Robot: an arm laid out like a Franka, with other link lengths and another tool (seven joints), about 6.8 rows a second.
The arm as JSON. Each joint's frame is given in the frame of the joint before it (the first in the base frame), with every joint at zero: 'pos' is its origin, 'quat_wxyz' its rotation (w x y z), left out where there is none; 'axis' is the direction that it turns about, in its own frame. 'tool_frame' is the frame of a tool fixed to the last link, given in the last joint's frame.
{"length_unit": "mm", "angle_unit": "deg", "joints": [
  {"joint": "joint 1", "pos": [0.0, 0.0, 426.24], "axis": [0.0, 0.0, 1.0]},
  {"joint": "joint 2", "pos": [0.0, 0.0, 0.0], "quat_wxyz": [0.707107, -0.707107, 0.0, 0.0], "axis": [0.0, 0.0, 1.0]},
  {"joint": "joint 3", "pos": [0.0, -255.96, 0.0], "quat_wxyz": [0.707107, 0.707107, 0.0, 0.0], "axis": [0.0, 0.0, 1.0]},
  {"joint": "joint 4", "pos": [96.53, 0.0, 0.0], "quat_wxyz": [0.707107, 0.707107, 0.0, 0.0], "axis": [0.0, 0.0, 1.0]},
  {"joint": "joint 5", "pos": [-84.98, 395.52, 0.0], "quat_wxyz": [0.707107, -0.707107, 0.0, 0.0], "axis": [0.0, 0.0, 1.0]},
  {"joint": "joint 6", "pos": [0.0, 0.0, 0.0], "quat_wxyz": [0.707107, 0.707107, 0.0, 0.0], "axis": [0.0, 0.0, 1.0]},
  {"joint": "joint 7", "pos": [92.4, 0.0, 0.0], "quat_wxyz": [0.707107, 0.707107, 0.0, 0.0], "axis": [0.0, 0.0, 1.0]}
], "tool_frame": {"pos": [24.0, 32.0, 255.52], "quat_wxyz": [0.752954, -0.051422, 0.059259, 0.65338]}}
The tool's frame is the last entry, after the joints.
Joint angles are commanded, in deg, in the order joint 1, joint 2, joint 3, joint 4, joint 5, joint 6, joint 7. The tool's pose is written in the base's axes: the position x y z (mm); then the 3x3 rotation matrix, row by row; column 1 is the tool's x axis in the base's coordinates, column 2 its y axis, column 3 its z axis. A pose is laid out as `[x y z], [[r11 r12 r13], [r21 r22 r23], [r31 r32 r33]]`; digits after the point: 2 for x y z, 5 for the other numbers.
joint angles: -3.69 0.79 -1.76 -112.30 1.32 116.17 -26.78
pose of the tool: [634.66 -74.41 355.32], [[0.46798 -0.87408 0.13032], [-0.86730 -0.48256 -0.12213], [0.16964 -0.05587 -0.98392]]
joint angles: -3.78 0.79 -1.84 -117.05 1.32 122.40 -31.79
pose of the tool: [634.73 -73.74 326.62], [[0.53258 -0.82985 0.16646], [-0.82452 -0.55310 -0.11933], [0.19110 -0.07369 -0.97880]]
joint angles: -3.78 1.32 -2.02 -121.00 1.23 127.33 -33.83
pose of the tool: [629.59 -74.66 296.88], [[0.55671 -0.81143 0.17792], [-0.80611 -0.57942 -0.12024], [0.20066 -0.07648 -0.97667]]
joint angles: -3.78 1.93 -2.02 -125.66 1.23 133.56 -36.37
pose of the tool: [622.59 -72.96 264.18], [[0.58673 -0.78488 0.19929], [-0.78036 -0.61376 -0.11977], [0.21632 -0.08524 -0.97259]]
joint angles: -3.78 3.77 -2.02 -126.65 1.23 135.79 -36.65
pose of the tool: [619.13 -72.85 241.26], [[0.59230 -0.78311 0.18952], [-0.77762 -0.61718 -0.11999], [0.21094 -0.07630 -0.97452]]
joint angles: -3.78 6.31 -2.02 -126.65 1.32 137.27 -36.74
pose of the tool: [616.70 -72.87 217.62], [[0.59621 -0.78429 0.17153], [-0.77772 -0.61725 -0.11902], [0.19922 -0.06244 -0.97796]]
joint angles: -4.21 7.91 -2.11 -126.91 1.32 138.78 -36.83
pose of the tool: [614.35 -78.64 202.03], [[0.59133 -0.78947 0.16450], [-0.78216 -0.61114 -0.12139], [0.19636 -0.05688 -0.97888]]
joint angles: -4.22 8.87 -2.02 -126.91 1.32 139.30 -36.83
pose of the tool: [612.85 -77.75 193.00], [[0.59382 -0.78910 0.15712], [-0.78146 -0.61214 -0.12087], [0.19156 -0.05101 -0.98016]]
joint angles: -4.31 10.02 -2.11 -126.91 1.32 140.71 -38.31
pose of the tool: [614.27 -79.22 184.26], [[0.61032 -0.77496 0.16416], [-0.76728 -0.62985 -0.12073], [0.19696 -0.05227 -0.97902]]
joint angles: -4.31 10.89 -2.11 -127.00 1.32 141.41 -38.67
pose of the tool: [612.87 -79.03 175.93], [[0.61592 -0.77130 0.16042], [-0.76338 -0.63463 -0.12037], [0.19465 -0.04832 -0.97968]]
